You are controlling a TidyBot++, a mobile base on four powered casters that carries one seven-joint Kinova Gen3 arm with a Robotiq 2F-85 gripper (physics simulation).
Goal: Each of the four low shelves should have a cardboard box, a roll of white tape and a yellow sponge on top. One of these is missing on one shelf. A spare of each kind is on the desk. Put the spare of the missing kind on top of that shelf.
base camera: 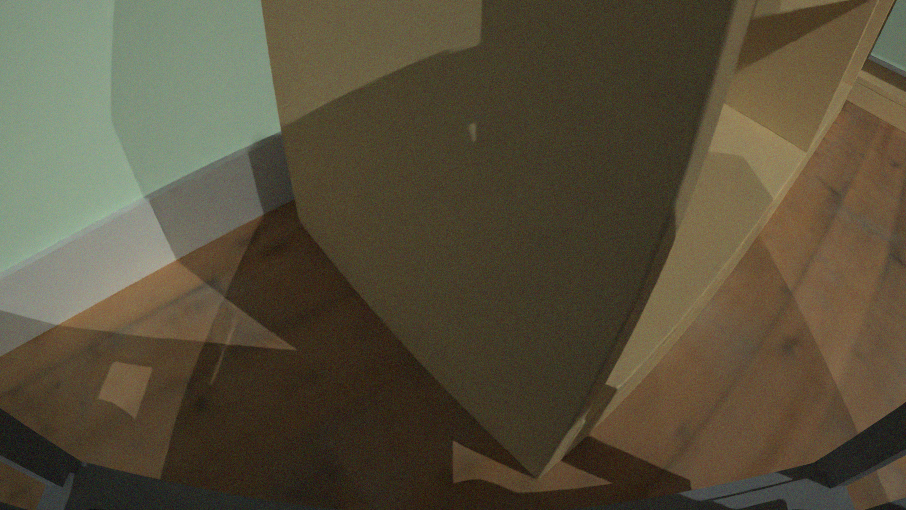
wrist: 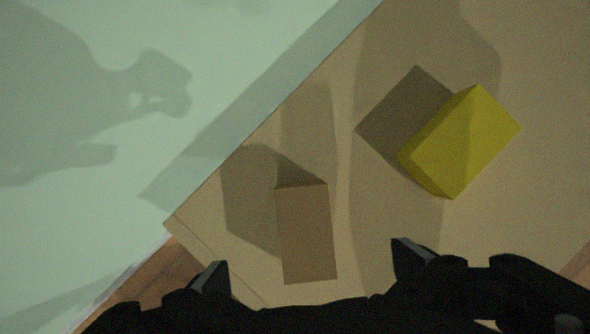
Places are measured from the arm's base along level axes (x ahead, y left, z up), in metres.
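Pixels of known places: gripper, between the fingertips: point(wrist: 311, 267).
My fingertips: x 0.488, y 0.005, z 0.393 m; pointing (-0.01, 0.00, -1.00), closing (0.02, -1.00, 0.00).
Observation:
Ahead of a thing's pixels: the offset from my fingertips to its top centre. Level surfaces: height alone.
A brown cardboard box {dx -0.013, dy -0.001, dz -0.120 m} point(wrist: 306, 232) stands on the light wooden top of the shelf point(wrist: 520, 210) point(base camera: 481, 240), near the end by the wall. A yellow sponge {dx +0.056, dy -0.168, dz -0.135 m} point(wrist: 462, 145) is on the same top, to the right of the box and farther up in the wrist view, apart from it. My gripper point(wrist: 311, 267) is open and empty. It is above the box, with one fingertip to each side of it in the wrist view, and clear of it. A roll of white tape does not show in either view. The desk does not show.
The green wall point(wrist: 75, 215) point(base camera: 57, 126) runs along the back of the shelf. In the base view the shelf's shaded side panel stands close ahead, with its open front to the right. Wooden floor {dz -0.790 m} point(base camera: 748, 354) lies on both sides of it.

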